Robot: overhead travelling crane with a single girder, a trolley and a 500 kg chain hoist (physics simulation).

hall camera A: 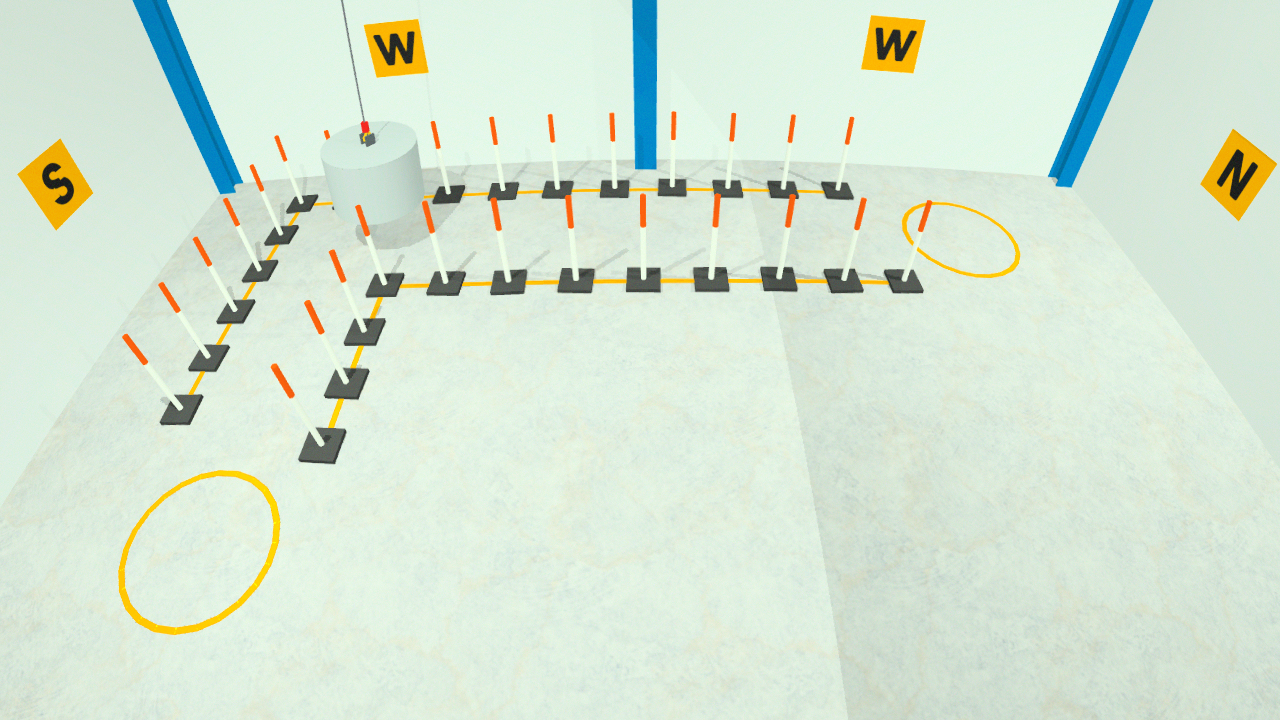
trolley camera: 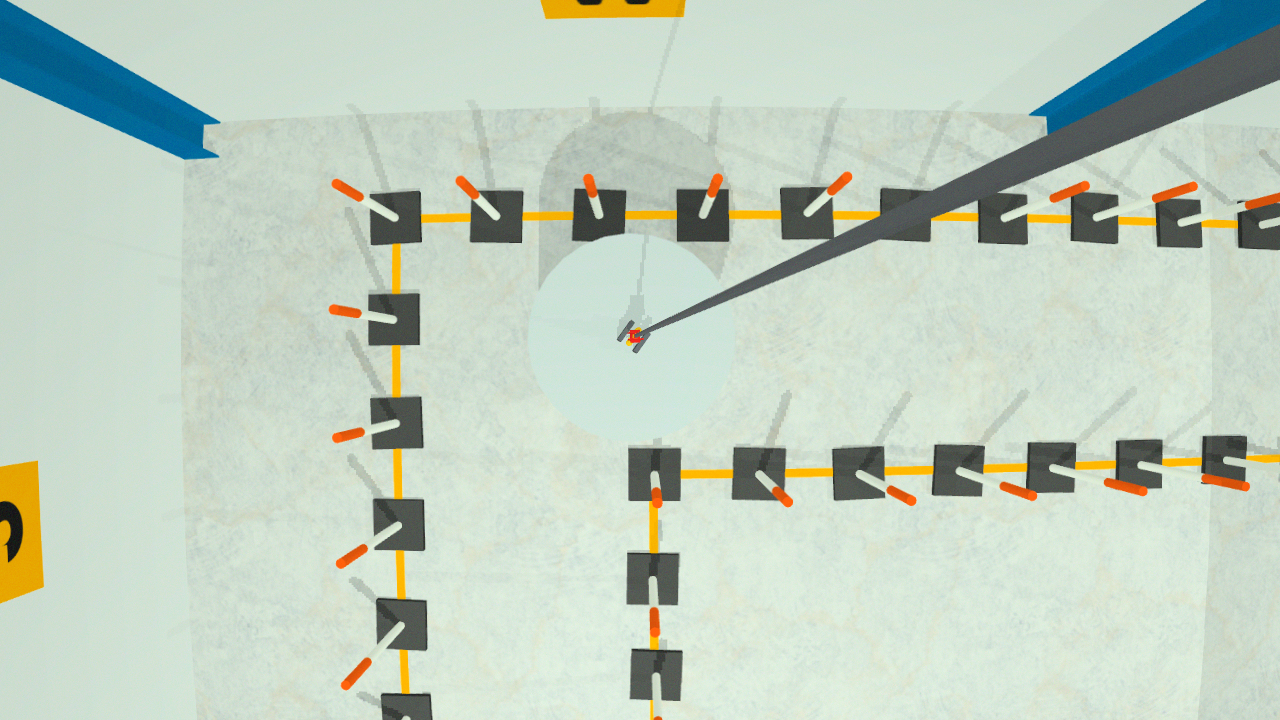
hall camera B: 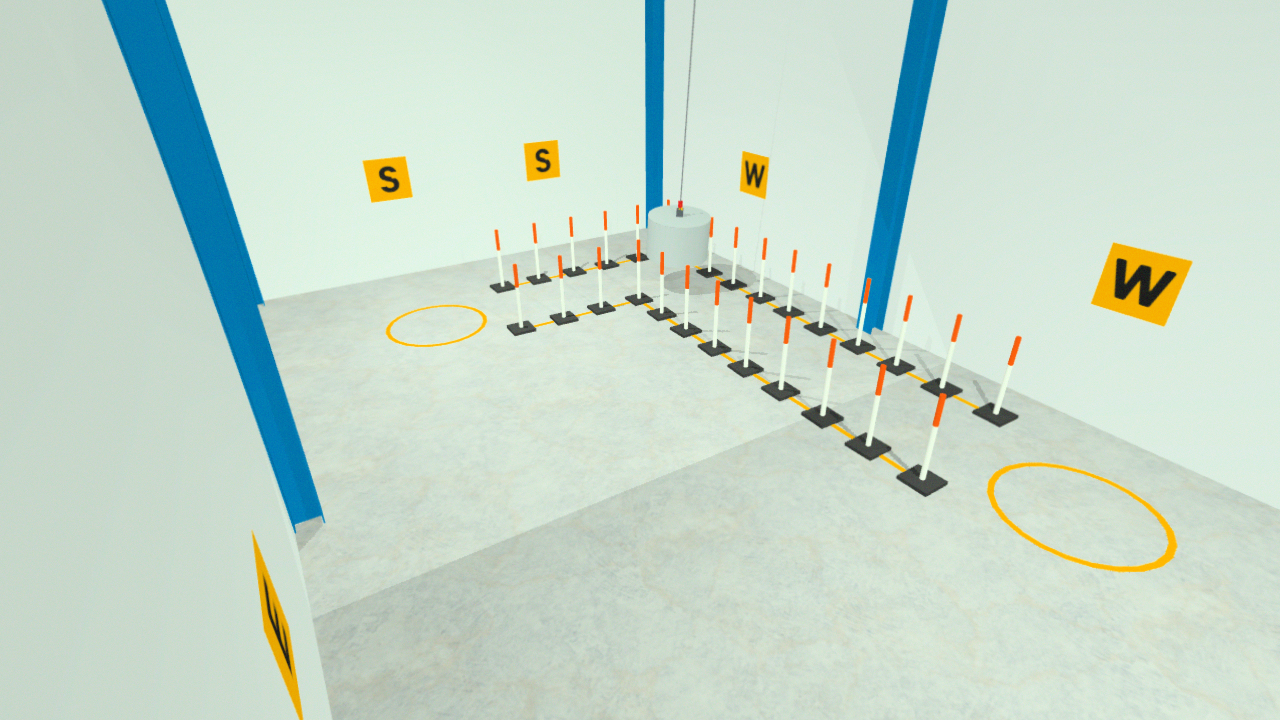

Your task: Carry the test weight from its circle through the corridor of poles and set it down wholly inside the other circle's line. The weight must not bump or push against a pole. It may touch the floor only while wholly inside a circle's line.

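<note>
The test weight (hall camera A: 372,179) (hall camera B: 677,240) (trolley camera: 581,376), a pale grey cylinder, hangs above the floor in the corner of the pole corridor, its shadow on the floor below it. My gripper (hall camera A: 366,137) (hall camera B: 679,211) (trolley camera: 633,336), the hook on the chain, is shut on the fitting on top of the weight. The chain slants. In the trolley camera the weight lies between the far pole row and the inner corner pole (trolley camera: 654,473), close to that pole's base. One circle (hall camera A: 121,564) (hall camera B: 387,329) is beyond the short leg, the other circle (hall camera A: 1017,259) (hall camera B: 1174,542) beyond the long leg.
Outer pole rows stand along the W wall and the S side; a left-row pole (trolley camera: 393,318) is left of the weight. The inner rows meet at the corner pole. Blue columns (hall camera A: 644,89) (hall camera B: 902,170) stand at the walls.
</note>
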